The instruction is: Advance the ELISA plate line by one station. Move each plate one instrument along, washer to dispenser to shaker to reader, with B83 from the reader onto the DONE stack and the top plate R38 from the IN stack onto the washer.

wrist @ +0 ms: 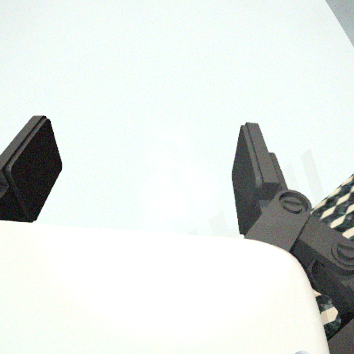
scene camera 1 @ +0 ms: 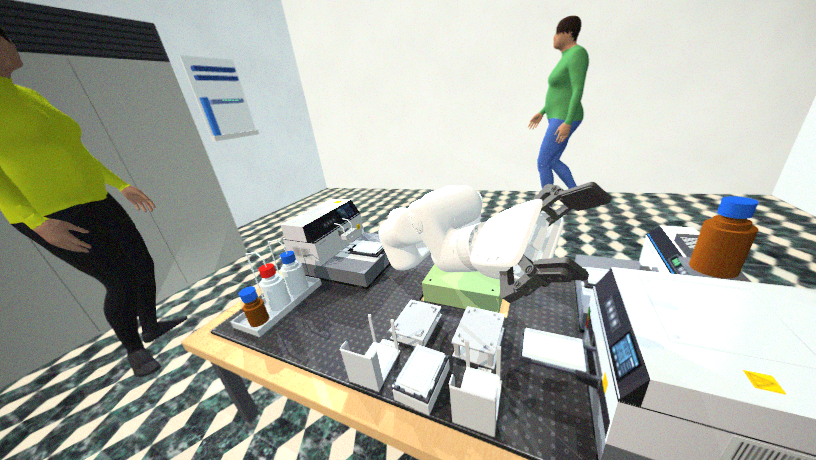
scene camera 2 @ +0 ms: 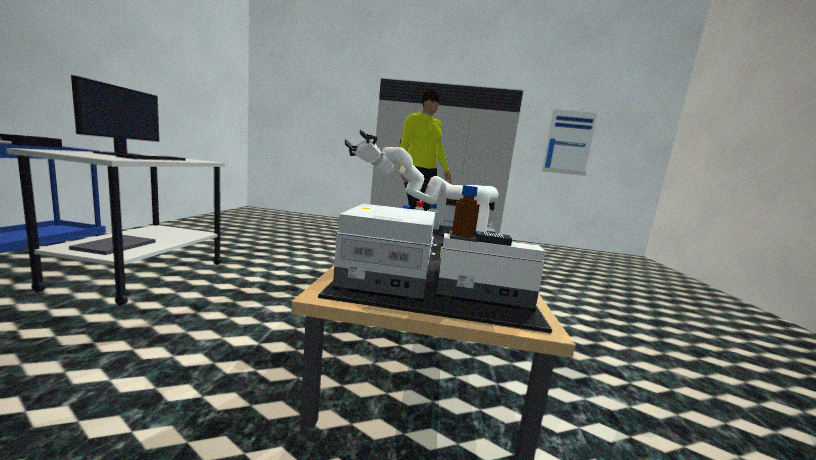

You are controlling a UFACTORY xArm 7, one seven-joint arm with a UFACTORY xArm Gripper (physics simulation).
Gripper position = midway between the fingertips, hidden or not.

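Note:
Gripper (scene camera 1: pixel 591 228) (wrist: pixel 143 143) open, holding nothing. White plate (scene camera 1: pixel 559 350). Another white plate (scene camera 1: pixel 421 369). Brown bottle (scene camera 1: pixel 723 244) (scene camera 2: pixel 466 211).

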